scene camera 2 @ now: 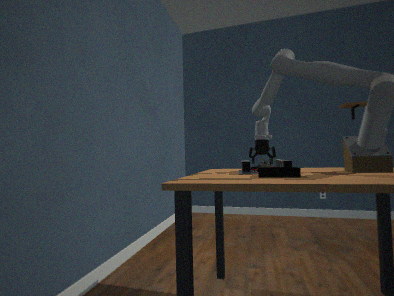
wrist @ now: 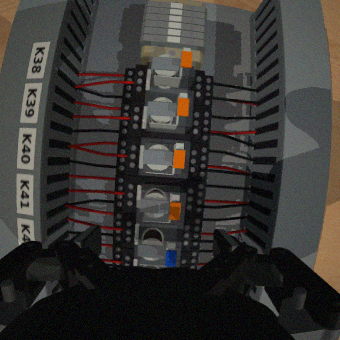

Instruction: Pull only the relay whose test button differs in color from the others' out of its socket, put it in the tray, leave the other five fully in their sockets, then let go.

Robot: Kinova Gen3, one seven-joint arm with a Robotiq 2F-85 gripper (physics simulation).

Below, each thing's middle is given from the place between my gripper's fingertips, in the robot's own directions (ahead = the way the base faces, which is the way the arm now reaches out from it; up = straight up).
My hand is 10 mm below the relay (wrist: 154,247).
